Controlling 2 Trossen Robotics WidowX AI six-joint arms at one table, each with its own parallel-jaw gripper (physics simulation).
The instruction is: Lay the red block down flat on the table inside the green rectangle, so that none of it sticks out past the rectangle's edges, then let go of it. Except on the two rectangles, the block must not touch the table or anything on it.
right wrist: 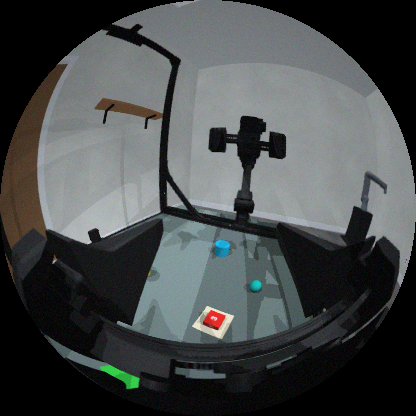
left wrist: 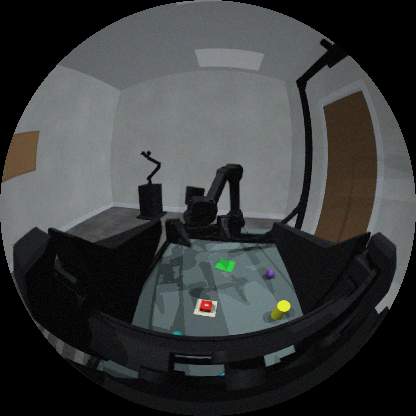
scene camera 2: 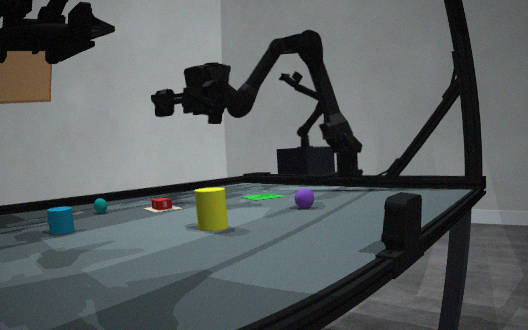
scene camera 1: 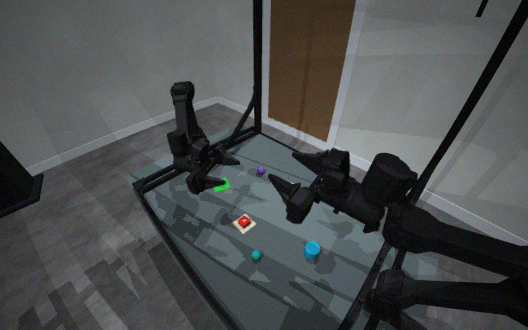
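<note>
The red block lies flat on the cream rectangle. The green rectangle lies flat on the table with no block on it; the gripper's body hides part of it in the right wrist view. My right gripper is open and empty, high above the table. My left gripper is open and empty, also above the table; part of it shows at the top left in scene camera 2.
A purple ball is near the green rectangle. A yellow cylinder stands upright. A teal ball and a blue cylinder are beyond the red block in the right wrist view.
</note>
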